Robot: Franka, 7 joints.
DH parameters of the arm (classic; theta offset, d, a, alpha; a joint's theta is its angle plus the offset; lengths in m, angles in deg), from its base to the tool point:
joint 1: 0 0.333 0 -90
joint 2: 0 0 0 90
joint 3: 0 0.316 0.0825 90
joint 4: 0 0 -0.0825 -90
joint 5: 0 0.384 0 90
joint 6: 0 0 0.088 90
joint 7: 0 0.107 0 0
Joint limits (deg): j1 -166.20..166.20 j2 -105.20..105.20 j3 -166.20..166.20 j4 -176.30..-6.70 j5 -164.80..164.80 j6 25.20..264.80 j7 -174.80..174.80
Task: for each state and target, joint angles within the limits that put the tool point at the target. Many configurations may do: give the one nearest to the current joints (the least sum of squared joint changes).
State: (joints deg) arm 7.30 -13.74 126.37 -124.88 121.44 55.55 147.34
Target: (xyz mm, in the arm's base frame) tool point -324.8 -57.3 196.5
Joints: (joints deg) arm 24.13 -21.23 145.34 -160.48 108.09 53.82 147.34
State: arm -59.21 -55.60 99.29 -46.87 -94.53 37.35 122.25
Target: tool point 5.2 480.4 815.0
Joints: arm -56.47 -49.23 95.29 -45.42 -93.23 30.33 122.25
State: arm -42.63 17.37 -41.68 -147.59 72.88 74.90 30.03
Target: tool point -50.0 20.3 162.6
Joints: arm -46.27 58.80 -48.69 -176.30 37.74 77.30 30.03
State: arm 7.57 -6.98 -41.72 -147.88 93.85 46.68 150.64
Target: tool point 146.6 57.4 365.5
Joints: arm 13.88 -18.34 -35.78 -176.30 57.30 30.19 150.64
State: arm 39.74 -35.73 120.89 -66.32 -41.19 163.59 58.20
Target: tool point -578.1 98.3 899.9
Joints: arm 36.97 -16.27 113.56 -63.47 -40.92 165.60 58.20
